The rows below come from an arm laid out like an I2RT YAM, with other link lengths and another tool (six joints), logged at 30 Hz.
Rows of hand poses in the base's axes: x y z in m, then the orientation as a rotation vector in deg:
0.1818 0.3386 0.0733 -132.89 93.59 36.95
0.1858 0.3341 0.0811 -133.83 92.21 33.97
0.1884 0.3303 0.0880 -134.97 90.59 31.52
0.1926 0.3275 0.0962 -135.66 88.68 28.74
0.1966 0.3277 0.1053 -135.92 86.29 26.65
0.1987 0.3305 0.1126 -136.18 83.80 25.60
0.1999 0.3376 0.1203 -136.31 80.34 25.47
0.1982 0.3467 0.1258 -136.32 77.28 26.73
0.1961 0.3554 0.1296 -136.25 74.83 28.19
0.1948 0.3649 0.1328 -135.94 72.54 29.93
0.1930 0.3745 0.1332 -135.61 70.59 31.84
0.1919 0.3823 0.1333 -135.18 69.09 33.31
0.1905 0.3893 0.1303 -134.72 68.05 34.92
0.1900 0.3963 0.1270 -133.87 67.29 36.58
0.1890 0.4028 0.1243 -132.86 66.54 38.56
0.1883 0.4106 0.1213 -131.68 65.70 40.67
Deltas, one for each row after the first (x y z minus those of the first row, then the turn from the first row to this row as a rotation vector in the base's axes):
0.0040 -0.0045 0.0078 -0.53 -2.21 0.74
0.0066 -0.0083 0.0147 -0.98 -4.08 1.77
0.0108 -0.0111 0.0229 -1.11 -6.38 2.67
0.0148 -0.0109 0.0320 -0.56 -8.53 3.65
0.0169 -0.0081 0.0393 0.30 -10.05 4.82
0.0181 -0.0010 0.0470 1.97 -11.35 6.50
0.0164 0.0081 0.0525 3.88 -11.62 8.12
0.0143 0.0168 0.0563 5.56 -11.53 9.45
0.0130 0.0263 0.0595 7.39 -11.24 10.62
0.0112 0.0359 0.0599 9.08 -10.70 11.65
0.0101 0.0437 0.0600 10.50 -10.32 12.37
0.0087 0.0507 0.0570 11.73 -9.68 12.85
0.0082 0.0577 0.0537 13.11 -9.02 12.99
0.0072 0.0642 0.0510 14.66 -8.15 13.10
0.0065 0.0720 0.0480 16.39 -7.24 13.18

